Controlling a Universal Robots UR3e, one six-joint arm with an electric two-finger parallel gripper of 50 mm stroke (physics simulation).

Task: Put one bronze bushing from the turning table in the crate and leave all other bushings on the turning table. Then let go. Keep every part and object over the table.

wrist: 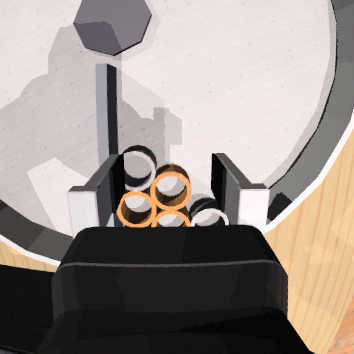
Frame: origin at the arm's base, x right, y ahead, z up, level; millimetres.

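Seen in the pictures: gripper, between the fingertips: [167,171].
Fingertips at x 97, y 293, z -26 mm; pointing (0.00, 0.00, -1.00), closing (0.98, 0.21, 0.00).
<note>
Pixels of each thing's top centre, then the offset from my fingertips to it. "*": a spot on its surface instead. Level surfaces: height alone.
- turning table, centre of its top: [110,16] dz -70, dx -67, dy +98 mm
- second bronze bushing, centre of its top: [135,209] dz -53, dx -16, dy -51 mm
- third bronze bushing, centre of its top: [170,227] dz -53, dx +15, dy -61 mm
- grey divider bar, a spot on its surface: [102,110] * dz -37, dx -51, dy +24 mm
- dark eight-sided hub, centre of its top: [110,16] dz -70, dx -67, dy +98 mm
- raised dark rim, a spot on its surface: [332,115] * dz -66, dx +135, dy +61 mm
- wooden table, height of its surface: dz -131 mm
Three bronze bushings stand upright in a tight cluster on the turning table [250,75]: one bronze bushing [188,191] at the top, a second bronze bushing [119,209] at lower left, and a third bronze bushing [171,212] partly hidden by the gripper body. A grey bushing [154,171] stands at the cluster's upper left, close to the left finger. Another grey bushing [204,203] stands at lower right, partly hidden. My gripper [167,171] is open and empty, its fingers on either side of the cluster in this view. The crate does not show.
A grey divider bar [102,110] stands on the turning table left of the bushings, below a dark eight-sided hub [117,27]. A raised dark rim [332,115] runs round the turning table. The wooden table [310,215] shows at the right.
</note>
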